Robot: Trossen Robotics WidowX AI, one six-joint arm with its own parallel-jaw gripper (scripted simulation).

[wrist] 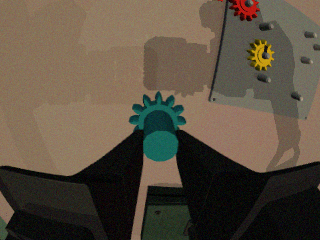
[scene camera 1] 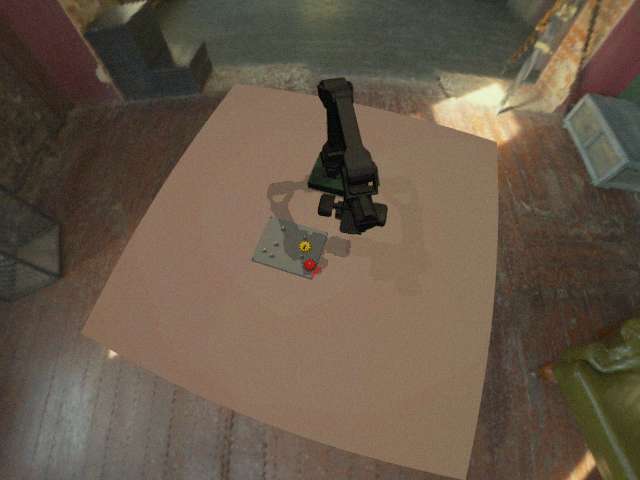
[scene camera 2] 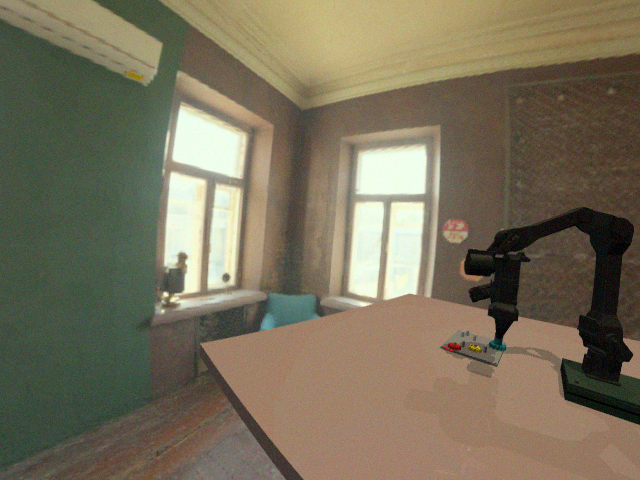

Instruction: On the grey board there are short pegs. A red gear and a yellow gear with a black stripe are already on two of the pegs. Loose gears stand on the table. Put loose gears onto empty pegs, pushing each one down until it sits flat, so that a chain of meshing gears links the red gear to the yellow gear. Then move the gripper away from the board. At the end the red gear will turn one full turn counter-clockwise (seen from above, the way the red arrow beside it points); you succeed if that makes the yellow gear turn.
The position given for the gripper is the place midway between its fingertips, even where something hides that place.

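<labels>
The gripper (scene camera 2: 498,337) is holding a teal gear (wrist: 158,119).
</labels>
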